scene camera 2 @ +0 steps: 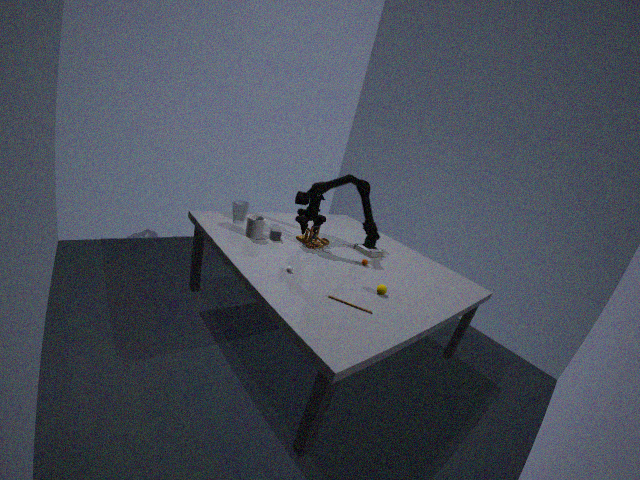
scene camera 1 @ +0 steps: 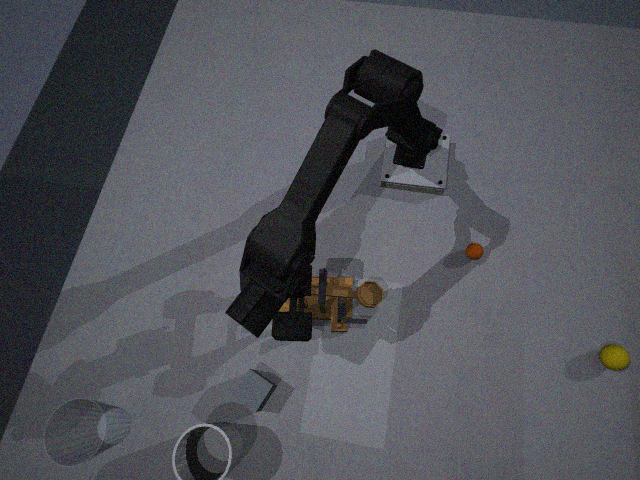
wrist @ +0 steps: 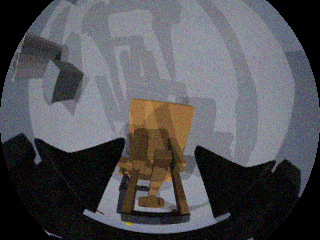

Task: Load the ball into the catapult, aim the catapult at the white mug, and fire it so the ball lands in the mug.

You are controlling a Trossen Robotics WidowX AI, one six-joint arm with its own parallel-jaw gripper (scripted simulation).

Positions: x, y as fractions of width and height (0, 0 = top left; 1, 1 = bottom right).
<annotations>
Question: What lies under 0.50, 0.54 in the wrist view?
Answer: A wooden catapult.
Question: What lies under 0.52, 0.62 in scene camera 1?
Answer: A wooden catapult.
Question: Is the gripper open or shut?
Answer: Open.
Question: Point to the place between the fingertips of the gripper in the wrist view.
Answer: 0.50, 0.61
</annotations>
